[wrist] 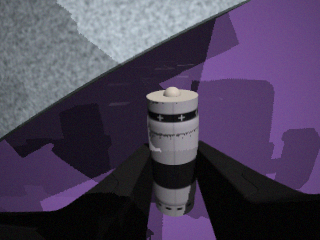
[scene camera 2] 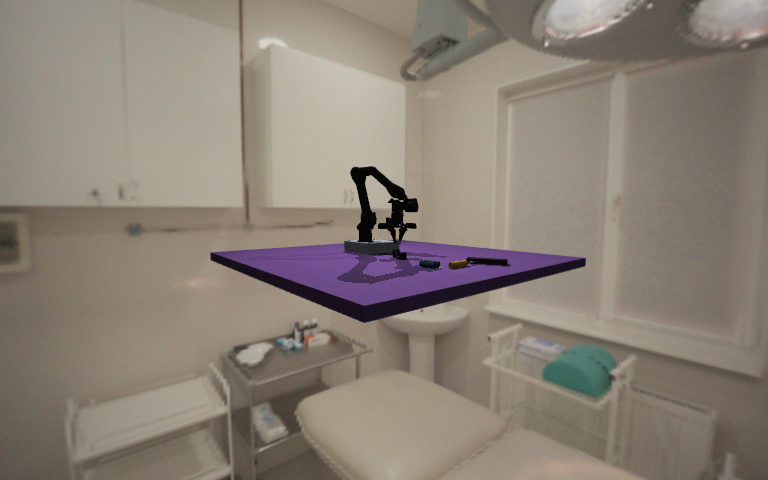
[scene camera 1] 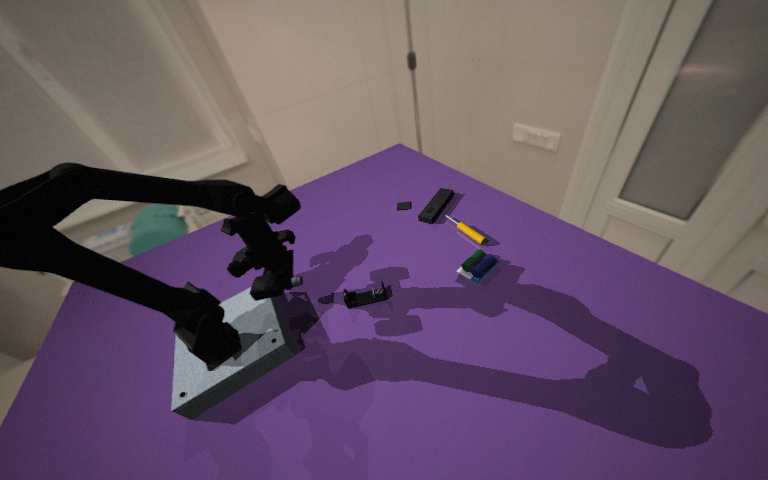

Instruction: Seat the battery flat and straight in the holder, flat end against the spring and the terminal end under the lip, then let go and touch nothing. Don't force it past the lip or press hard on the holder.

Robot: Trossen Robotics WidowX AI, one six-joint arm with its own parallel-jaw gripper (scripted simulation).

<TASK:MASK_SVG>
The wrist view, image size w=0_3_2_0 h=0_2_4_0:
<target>my gripper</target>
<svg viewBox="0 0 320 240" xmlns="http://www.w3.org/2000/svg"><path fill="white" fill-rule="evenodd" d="M149 143L141 145L115 171L109 173L95 187L83 193L83 196L79 196L75 201L71 201L67 207L56 209L56 211L0 212L0 240L145 240L145 237L147 237L148 213L153 187L152 156ZM199 141L199 152L196 155L196 179L205 201L205 209L207 209L209 219L211 219L216 240L320 240L319 193L317 195L316 193L308 195L305 192L295 191L291 187L288 188L287 185L277 183L277 181L264 176L263 173L253 171L248 165L240 164L240 161L232 159L227 153L219 152L217 149L203 143L203 141Z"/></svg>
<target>battery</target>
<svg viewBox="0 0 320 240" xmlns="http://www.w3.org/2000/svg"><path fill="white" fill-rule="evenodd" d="M173 87L168 88L167 91L153 92L147 95L147 124L149 149L151 149L153 193L155 193L157 209L169 217L187 215L187 213L192 211L193 205L195 205L196 155L199 152L200 124L199 93L181 91L181 89Z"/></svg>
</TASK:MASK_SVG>
